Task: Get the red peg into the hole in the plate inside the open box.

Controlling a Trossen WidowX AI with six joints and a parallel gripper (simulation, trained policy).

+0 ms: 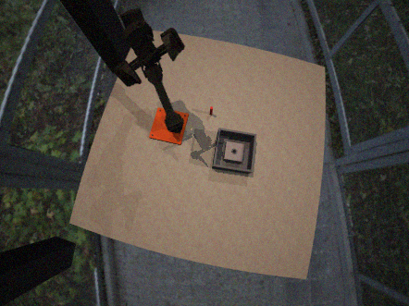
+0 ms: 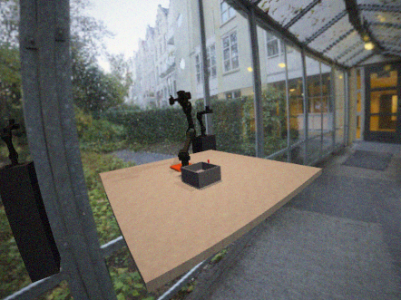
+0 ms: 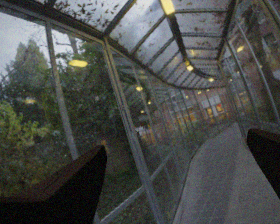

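Right now the red peg is 120 mm ahead of my gripper tip, 180 mm to the left of it and 580 mm below it. The rest, counted from my gripper tip: grey plate 270 mm ahead, 20 mm to the right, 580 mm below; then dark grey box 270 mm ahead, 20 mm to the right, 600 mm below.
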